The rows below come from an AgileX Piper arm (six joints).
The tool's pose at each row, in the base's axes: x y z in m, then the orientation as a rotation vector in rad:
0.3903 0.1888 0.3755 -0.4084 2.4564 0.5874
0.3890 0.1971 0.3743 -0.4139 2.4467 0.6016
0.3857 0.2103 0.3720 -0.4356 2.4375 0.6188
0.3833 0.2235 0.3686 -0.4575 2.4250 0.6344
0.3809 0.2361 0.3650 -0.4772 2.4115 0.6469
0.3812 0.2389 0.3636 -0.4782 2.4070 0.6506
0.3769 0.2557 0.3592 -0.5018 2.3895 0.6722
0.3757 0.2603 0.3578 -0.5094 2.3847 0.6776
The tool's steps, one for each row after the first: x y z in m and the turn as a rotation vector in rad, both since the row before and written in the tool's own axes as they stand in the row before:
0.0005 0.0073 0.0044 -0.0119 -0.0067 -0.0028
0.0019 0.0118 0.0068 -0.0180 -0.0011 -0.0125
0.0018 0.0110 0.0082 -0.0171 -0.0040 -0.0140
0.0019 0.0103 0.0082 -0.0144 -0.0056 -0.0136
0.0001 0.0017 0.0027 -0.0031 -0.0036 -0.0011
0.0030 0.0142 0.0104 -0.0223 -0.0072 -0.0149
0.0009 0.0038 0.0031 -0.0061 -0.0015 -0.0049

